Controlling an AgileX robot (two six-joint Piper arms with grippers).
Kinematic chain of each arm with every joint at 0, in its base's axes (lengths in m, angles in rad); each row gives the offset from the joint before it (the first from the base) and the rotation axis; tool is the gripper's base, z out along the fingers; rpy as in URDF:
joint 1: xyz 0 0 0.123 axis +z
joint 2: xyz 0 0 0 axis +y
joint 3: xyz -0.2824 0 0.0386 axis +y
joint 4: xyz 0.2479 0 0.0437 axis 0.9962 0 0.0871
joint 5: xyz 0 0 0 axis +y
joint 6: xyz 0.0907 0 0.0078 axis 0.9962 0 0.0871
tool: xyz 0 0 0 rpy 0 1.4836 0
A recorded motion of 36 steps. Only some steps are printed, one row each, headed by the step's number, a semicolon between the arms.
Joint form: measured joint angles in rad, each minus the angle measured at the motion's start. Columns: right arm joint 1, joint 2, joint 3, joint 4, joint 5, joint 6; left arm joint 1, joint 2, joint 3, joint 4, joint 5, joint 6.
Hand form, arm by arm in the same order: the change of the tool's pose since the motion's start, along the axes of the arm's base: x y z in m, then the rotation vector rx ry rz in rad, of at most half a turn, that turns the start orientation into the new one. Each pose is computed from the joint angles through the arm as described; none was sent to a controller.
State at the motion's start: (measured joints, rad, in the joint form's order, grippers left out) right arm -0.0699 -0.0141 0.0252 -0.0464 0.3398 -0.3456; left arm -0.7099 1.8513 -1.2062 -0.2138 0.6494 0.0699
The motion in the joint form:
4: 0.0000 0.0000 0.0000 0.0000 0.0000 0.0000; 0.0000 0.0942 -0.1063 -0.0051 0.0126 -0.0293
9: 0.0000 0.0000 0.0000 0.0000 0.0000 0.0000; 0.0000 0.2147 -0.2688 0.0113 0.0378 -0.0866
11: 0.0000 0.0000 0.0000 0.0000 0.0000 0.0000; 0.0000 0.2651 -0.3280 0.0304 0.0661 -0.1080
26: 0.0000 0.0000 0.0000 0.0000 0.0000 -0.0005; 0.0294 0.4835 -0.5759 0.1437 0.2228 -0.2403
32: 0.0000 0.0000 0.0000 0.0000 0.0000 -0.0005; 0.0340 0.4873 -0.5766 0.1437 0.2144 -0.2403
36: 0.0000 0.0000 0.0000 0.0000 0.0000 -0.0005; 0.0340 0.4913 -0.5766 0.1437 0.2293 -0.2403
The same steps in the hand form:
4: 0.0000 0.0000 0.0000 0.0000 0.0000 0.0000; 0.0189 -0.0169 -0.0092 -0.0098 0.0137 0.0274
9: 0.0000 0.0000 0.0000 0.0000 0.0000 0.0000; 0.0456 -0.0391 -0.0177 -0.0238 0.0125 0.0672
11: 0.0000 0.0000 0.0000 0.0000 0.0000 0.0000; 0.0540 -0.0454 -0.0253 -0.0046 0.0241 0.0733
26: 0.0000 0.0000 0.0000 -0.0005 0.0000 0.0001; 0.0937 -0.0530 -0.0667 0.1251 0.0916 0.1604
32: 0.0000 0.0000 0.0000 -0.0005 0.0000 0.0001; 0.0957 -0.0518 -0.0681 0.1215 0.0879 0.1657
36: 0.0000 0.0000 0.0000 -0.0005 0.0000 0.0001; 0.0946 -0.0510 -0.0703 0.1341 0.1019 0.1644

